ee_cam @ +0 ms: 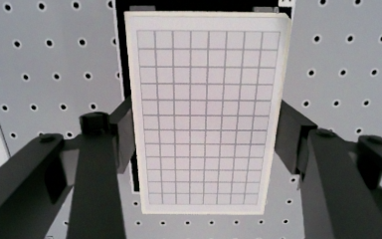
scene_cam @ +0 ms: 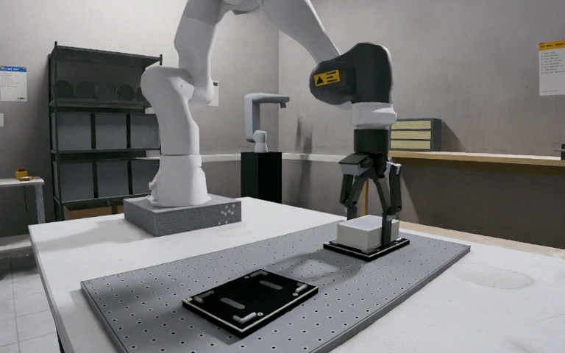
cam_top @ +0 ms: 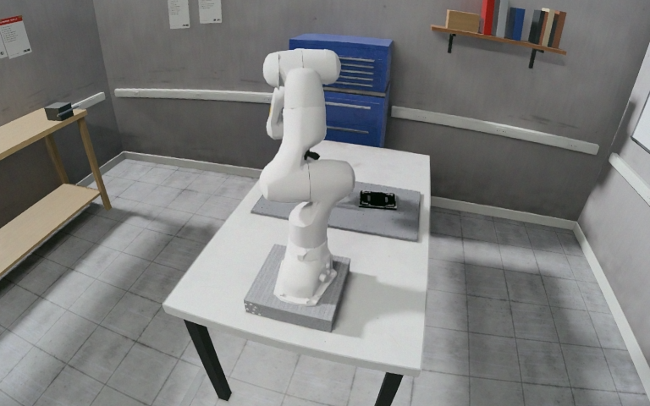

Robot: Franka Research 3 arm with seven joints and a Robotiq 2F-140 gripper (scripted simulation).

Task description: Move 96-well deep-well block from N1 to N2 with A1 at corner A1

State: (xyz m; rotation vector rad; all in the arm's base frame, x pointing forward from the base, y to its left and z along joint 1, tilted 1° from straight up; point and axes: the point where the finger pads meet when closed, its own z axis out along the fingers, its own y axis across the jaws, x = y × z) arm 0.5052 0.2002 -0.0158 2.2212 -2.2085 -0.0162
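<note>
Now: the A1 mark 50 mm behind my hand, 80 mm to the right of it and 30 mm below it. Round my hand: white 96-well deep-well block 10 mm below.
</note>
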